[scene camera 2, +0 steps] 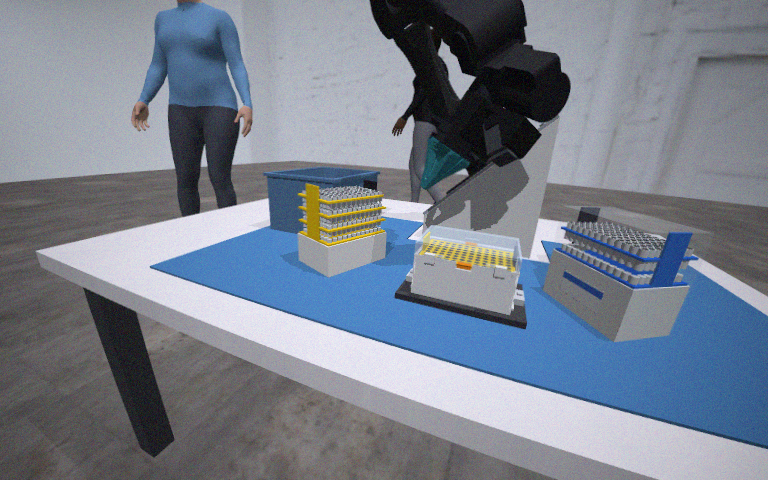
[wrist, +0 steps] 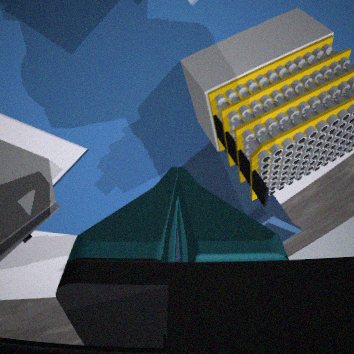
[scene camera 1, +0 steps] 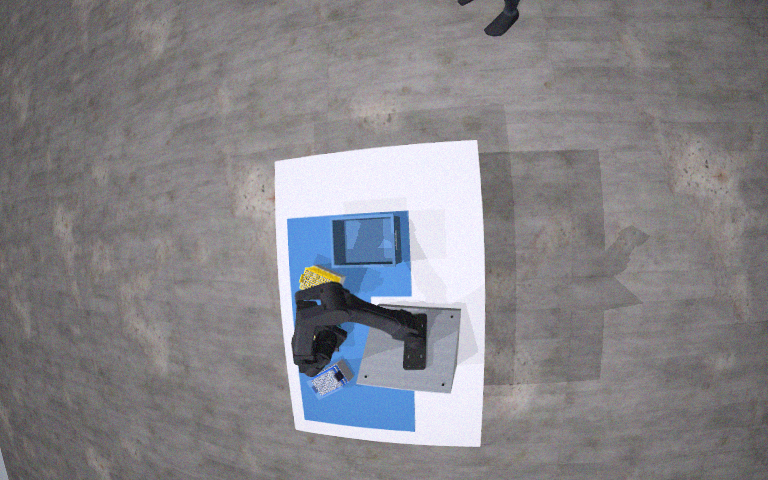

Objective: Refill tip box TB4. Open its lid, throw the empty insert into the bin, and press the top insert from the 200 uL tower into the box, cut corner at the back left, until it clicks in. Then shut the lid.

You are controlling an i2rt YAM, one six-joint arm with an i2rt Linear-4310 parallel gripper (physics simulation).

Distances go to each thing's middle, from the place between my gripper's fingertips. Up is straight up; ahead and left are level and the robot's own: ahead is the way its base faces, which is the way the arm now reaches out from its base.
I see the lid (scene camera 2: 487, 250) 10 cm ahead of my hand, 9 cm to the left of it and 5 cm below it. The rest, counted from my hand: blue bin (scene camera 1: 369, 240) (25 cm to the right, 11 cm behind, 6 cm below).
